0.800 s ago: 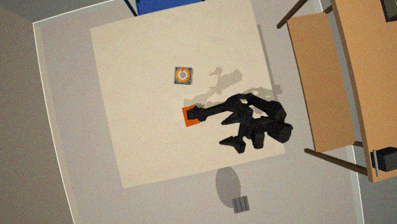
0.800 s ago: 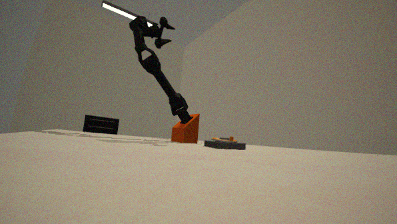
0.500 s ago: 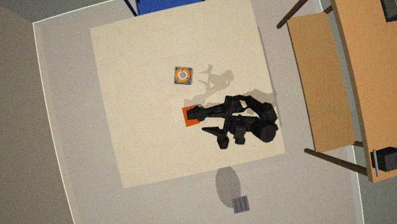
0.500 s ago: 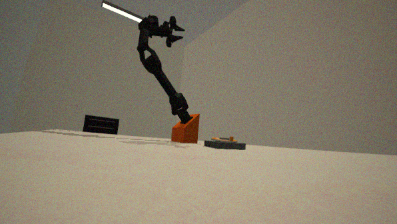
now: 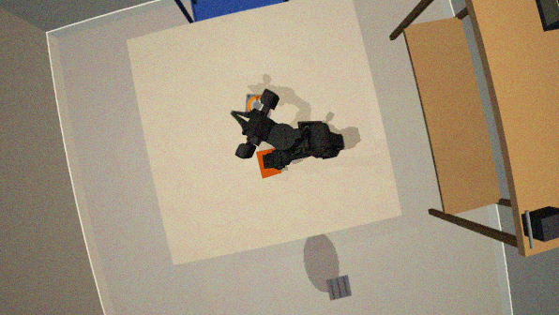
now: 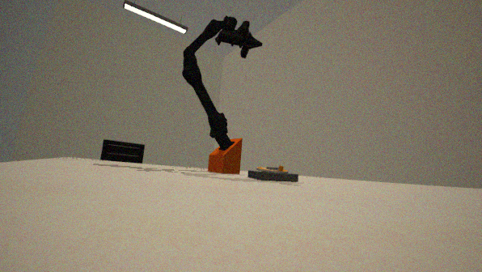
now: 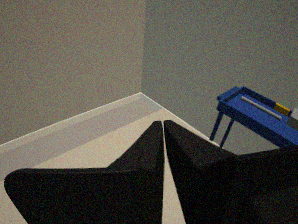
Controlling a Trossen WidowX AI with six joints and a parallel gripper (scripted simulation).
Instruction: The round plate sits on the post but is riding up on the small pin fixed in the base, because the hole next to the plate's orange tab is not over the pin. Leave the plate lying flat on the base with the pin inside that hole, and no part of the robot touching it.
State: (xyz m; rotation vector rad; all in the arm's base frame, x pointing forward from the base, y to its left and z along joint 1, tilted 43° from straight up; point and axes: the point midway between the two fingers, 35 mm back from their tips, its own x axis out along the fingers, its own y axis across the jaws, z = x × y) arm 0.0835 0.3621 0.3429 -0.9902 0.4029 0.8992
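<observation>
The base is 580 mm below my gripper tip, 150 mm ahead of it and 30 mm to the right of it.
</observation>
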